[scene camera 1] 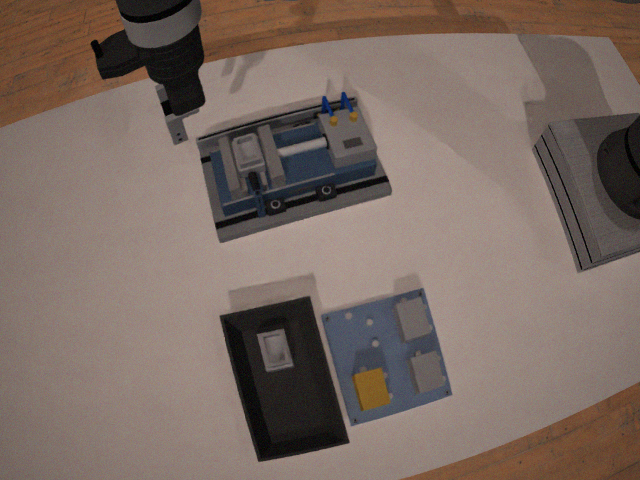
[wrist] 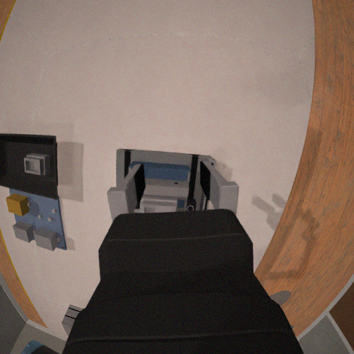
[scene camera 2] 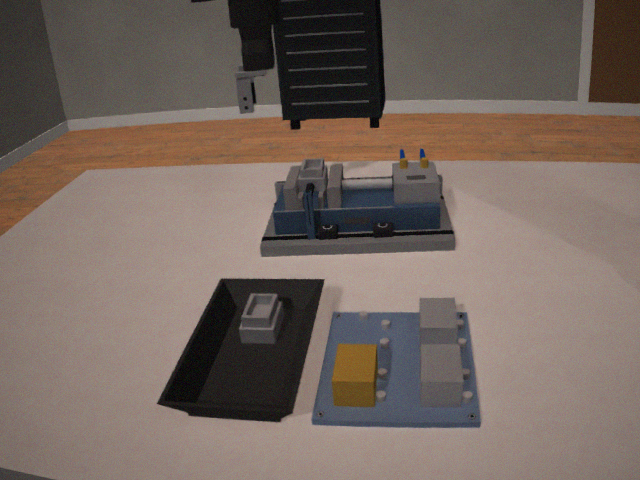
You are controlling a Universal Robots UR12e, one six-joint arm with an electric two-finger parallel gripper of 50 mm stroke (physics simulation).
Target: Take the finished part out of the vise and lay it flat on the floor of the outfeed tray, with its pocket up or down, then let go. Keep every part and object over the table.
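Frame: origin at the arm's base, x right, y down, z ahead, level; millimetres.
Where they show: gripper, fingertip midpoint: [scene camera 1: 176, 126] [scene camera 2: 248, 108]; arm's base, link origin: [scene camera 1: 632, 175].
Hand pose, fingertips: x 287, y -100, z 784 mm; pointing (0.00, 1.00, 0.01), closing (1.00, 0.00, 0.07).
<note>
Things, the pixels of their top centre, and the offset from my fingertips. "spot": a spot on its surface instead.
- finished part, top centre: [scene camera 1: 246, 148] [scene camera 2: 312, 164] dx -20, dy +96, dz -94 mm
- grey vise, top centre: [scene camera 1: 289, 141] [scene camera 2: 355, 171] dx -22, dy +112, dz -162 mm
- grey part, top centre: [scene camera 2: 259, 305] [scene camera 1: 274, 348] dx -311, dy +164, dz -34 mm
- blue stem with a black top, surface spot: [scene camera 1: 256, 188] [scene camera 2: 308, 190] spot: dx -83, dy +115, dz -89 mm
- blue plate, top centre: [scene camera 2: 398, 360] [scene camera 1: 389, 357] dx -381, dy +203, dz -194 mm
- yellow block, top centre: [scene camera 2: 355, 361] [scene camera 1: 372, 389] dx -421, dy +167, dz -146 mm
The finished part [scene camera 1: 248, 150] [scene camera 2: 312, 175] [wrist: 161, 204], light grey with its pocket up, sits between the jaws of the blue and grey vise [scene camera 1: 305, 166] [scene camera 2: 356, 217] [wrist: 160, 171]. In the wrist view the gripper body hides part of it. My gripper [scene camera 1: 178, 129] [scene camera 2: 246, 103] [wrist: 172, 173] is open and empty. It hangs high above the table near the vise's left end, clear of the part. In scene camera 1 one finger shows. The black outfeed tray [scene camera 1: 305, 413] [scene camera 2: 248, 379] [wrist: 15, 176] stands in front of the vise. Another grey part [scene camera 1: 276, 350] [scene camera 2: 260, 319] [wrist: 36, 164] lies in it, pocket up.
A blue stem with a black top [scene camera 1: 256, 188] [scene camera 2: 310, 206] rises at the vise's front, close to the part. Right of the tray lies a blue plate [scene camera 1: 338, 346] [scene camera 2: 403, 408] with pegs, a yellow block [scene camera 1: 371, 388] [scene camera 2: 354, 374] and two grey blocks. The robot's base [scene camera 1: 568, 191] stands at the right.
</note>
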